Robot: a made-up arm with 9 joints. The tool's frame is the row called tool. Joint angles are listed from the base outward.
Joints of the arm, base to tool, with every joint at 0 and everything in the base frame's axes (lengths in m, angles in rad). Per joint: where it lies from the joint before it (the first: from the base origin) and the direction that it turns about. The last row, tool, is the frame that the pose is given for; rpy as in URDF.
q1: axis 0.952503 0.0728 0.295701 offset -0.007 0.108 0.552
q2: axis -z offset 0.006 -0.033 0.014
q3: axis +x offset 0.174 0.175 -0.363
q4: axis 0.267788 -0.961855 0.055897 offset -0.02 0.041 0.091
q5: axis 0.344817 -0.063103 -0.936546 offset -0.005 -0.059 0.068
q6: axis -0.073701 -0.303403 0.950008 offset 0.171 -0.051 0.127
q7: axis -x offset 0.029 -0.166 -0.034
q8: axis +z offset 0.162 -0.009 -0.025
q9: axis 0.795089 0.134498 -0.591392 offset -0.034 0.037 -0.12
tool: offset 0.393 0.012 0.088 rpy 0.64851 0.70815 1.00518
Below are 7 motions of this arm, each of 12 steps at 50 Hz.
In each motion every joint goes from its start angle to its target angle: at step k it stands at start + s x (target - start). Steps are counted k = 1, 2, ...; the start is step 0. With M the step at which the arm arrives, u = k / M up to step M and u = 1 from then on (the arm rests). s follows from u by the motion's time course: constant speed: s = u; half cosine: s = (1 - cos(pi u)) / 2; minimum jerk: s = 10 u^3 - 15 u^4 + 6 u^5.
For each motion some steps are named. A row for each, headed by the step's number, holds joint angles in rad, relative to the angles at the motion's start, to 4 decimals.
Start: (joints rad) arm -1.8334 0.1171 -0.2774 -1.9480 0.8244 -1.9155 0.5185 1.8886 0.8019
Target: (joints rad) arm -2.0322 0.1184 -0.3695 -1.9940 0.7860 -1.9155 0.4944 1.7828 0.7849
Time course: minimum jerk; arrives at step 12
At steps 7, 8, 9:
7: -0.1299 0.0008 -0.0602 -0.0301 -0.0251 0.0000 -0.0157 -0.0691 -0.0111
8: -0.1571 0.0010 -0.0728 -0.0363 -0.0303 0.0000 -0.0190 -0.0836 -0.0134
9: -0.1782 0.0012 -0.0826 -0.0412 -0.0344 0.0000 -0.0216 -0.0948 -0.0152

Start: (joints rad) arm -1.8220 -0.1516 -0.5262 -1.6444 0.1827 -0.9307 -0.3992 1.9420 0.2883
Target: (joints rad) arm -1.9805 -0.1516 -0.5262 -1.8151 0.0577 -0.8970 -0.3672 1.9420 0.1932
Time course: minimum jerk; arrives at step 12
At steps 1, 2, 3, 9, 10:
1: -0.0008 0.0000 0.0000 -0.0009 -0.0006 0.0002 0.0002 0.0000 -0.0005
2: -0.0056 0.0000 0.0000 -0.0061 -0.0044 0.0012 0.0011 0.0000 -0.0034
3: -0.0164 0.0000 0.0000 -0.0177 -0.0129 0.0035 0.0033 0.0000 -0.0098
9: -0.1421 0.0000 0.0000 -0.1530 -0.1121 0.0302 0.0287 0.0000 -0.0853
10: -0.1529 0.0000 0.0000 -0.1646 -0.1206 0.0325 0.0309 0.0000 -0.0917

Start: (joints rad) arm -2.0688 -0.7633 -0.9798 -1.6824 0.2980 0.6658 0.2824 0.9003 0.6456
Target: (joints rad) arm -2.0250 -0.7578 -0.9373 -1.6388 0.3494 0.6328 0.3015 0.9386 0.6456
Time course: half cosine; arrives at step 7
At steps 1, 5, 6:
1: 0.0022 0.0003 0.0021 0.0022 0.0025 -0.0016 0.0009 0.0019 0.0000
5: 0.0356 0.0045 0.0345 0.0354 0.0417 -0.0268 0.0155 0.0311 0.0000
6: 0.0416 0.0052 0.0404 0.0414 0.0489 -0.0314 0.0182 0.0364 0.0000

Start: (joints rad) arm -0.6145 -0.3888 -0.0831 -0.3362 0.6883 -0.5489 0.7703 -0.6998 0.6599
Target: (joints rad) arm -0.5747 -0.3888 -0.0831 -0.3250 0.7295 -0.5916 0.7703 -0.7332 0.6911
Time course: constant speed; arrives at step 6
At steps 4, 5, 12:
4: 0.0265 0.0000 0.0000 0.0075 0.0275 -0.0285 0.0000 -0.0223 0.0208
5: 0.0332 0.0000 0.0000 0.0093 0.0343 -0.0356 0.0000 -0.0278 0.0260
12: 0.0398 0.0000 0.0000 0.0112 0.0412 -0.0427 0.0000 -0.0334 0.0312

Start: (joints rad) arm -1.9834 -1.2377 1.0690 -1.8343 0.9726 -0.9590 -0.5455 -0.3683 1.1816
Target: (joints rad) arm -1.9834 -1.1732 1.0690 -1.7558 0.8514 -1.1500 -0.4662 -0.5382 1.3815
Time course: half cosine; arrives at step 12
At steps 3, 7, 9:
3: 0.0000 0.0094 0.0000 0.0115 -0.0177 -0.0280 0.0116 -0.0249 0.0293
7: 0.0000 0.0406 0.0000 0.0494 -0.0763 -0.1202 0.0499 -0.1069 0.1258
9: 0.0000 0.0551 0.0000 0.0670 -0.1035 -0.1630 0.0677 -0.1450 0.1706

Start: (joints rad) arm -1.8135 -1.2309 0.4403 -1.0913 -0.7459 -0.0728 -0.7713 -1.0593 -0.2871
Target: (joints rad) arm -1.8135 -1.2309 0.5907 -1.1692 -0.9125 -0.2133 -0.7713 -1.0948 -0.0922
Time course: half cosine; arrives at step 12
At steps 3, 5, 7, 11, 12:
3: 0.0000 0.0000 0.0220 -0.0114 -0.0244 -0.0206 0.0000 -0.0052 0.0285
5: 0.0000 0.0000 0.0557 -0.0289 -0.0617 -0.0521 0.0000 -0.0132 0.0722
7: 0.0000 0.0000 0.0947 -0.0490 -0.1049 -0.0884 0.0000 -0.0223 0.1227
11: 0.0000 0.0000 0.1478 -0.0766 -0.1638 -0.1381 0.0000 -0.0349 0.1916
12: 0.0000 0.0000 0.1504 -0.0779 -0.1666 -0.1405 0.0000 -0.0355 0.1949

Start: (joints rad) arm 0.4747 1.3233 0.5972 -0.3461 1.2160 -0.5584 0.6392 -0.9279 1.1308
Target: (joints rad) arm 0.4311 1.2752 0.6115 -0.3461 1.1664 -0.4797 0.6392 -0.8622 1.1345
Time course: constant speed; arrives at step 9
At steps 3, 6, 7, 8, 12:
3: -0.0145 -0.0160 0.0048 0.0000 -0.0165 0.0262 0.0000 0.0219 0.0012
6: -0.0291 -0.0321 0.0095 0.0000 -0.0331 0.0525 0.0000 0.0438 0.0025
7: -0.0339 -0.0374 0.0111 0.0000 -0.0386 0.0612 0.0000 0.0511 0.0029
8: -0.0388 -0.0428 0.0127 0.0000 -0.0441 0.0700 0.0000 0.0584 0.0033
12: -0.0436 -0.0481 0.0143 0.0000 -0.0496 0.0787 0.0000 0.0657 0.0037

